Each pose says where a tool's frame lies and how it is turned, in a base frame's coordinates. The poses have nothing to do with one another.
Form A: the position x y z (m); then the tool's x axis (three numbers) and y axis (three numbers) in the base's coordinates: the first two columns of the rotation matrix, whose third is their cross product.
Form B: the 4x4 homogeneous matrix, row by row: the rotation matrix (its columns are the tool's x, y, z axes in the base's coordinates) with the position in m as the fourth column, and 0 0 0 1 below. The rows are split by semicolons. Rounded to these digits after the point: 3 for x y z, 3 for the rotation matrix.
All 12 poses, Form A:
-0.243 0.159 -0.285 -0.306 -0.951 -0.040 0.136 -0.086 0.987
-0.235 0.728 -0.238 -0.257 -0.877 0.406 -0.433 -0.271 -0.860
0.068 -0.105 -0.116 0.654 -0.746 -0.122 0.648 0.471 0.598
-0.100 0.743 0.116 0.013 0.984 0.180 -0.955 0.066 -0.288
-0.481 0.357 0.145 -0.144 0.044 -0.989 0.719 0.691 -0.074
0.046 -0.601 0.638 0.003 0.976 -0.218 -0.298 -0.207 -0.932
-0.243 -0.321 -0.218 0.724 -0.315 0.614 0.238 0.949 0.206
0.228 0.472 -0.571 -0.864 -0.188 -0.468 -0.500 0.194 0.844
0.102 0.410 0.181 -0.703 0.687 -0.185 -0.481 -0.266 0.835
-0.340 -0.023 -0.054 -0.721 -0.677 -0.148 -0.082 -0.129 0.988
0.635 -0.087 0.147 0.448 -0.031 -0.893 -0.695 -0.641 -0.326
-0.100 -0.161 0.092 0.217 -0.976 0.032 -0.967 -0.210 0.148
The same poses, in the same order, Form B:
-0.306 0.136 -0.942 -0.243; -0.951 -0.086 0.297 0.159; -0.040 0.987 0.156 -0.285; 0 0 0 1
-0.257 -0.433 0.864 -0.235; -0.877 -0.271 -0.397 0.728; 0.406 -0.860 -0.310 -0.238; 0 0 0 1
0.654 0.648 -0.389 0.068; -0.746 0.471 -0.470 -0.105; -0.122 0.598 0.791 -0.116; 0 0 0 1
0.013 -0.955 -0.295 -0.100; 0.984 0.066 -0.168 0.743; 0.180 -0.288 0.941 0.116; 0 0 0 1
-0.144 0.719 0.680 -0.481; 0.044 0.691 -0.722 0.357; -0.989 -0.074 -0.131 0.145; 0 0 0 1
0.003 -0.298 -0.955 0.046; 0.976 -0.207 0.068 -0.601; -0.218 -0.932 0.290 0.638; 0 0 0 1
0.724 0.238 -0.648 -0.243; -0.315 0.949 -0.003 -0.321; 0.614 0.206 0.762 -0.218; 0 0 0 1
-0.864 -0.500 -0.068 0.228; -0.188 0.194 0.963 0.472; -0.468 0.844 -0.262 -0.571; 0 0 0 1
-0.703 -0.481 0.524 0.102; 0.687 -0.266 0.676 0.410; -0.185 0.835 0.517 0.181; 0 0 0 1
-0.721 -0.082 -0.688 -0.340; -0.677 -0.129 0.724 -0.023; -0.148 0.988 0.037 -0.054; 0 0 0 1
0.448 -0.695 -0.562 0.635; -0.031 -0.641 0.767 -0.087; -0.893 -0.326 -0.309 0.147; 0 0 0 1
0.217 -0.967 -0.138 -0.100; -0.976 -0.210 -0.063 -0.161; 0.032 0.148 -0.989 0.092; 0 0 0 1

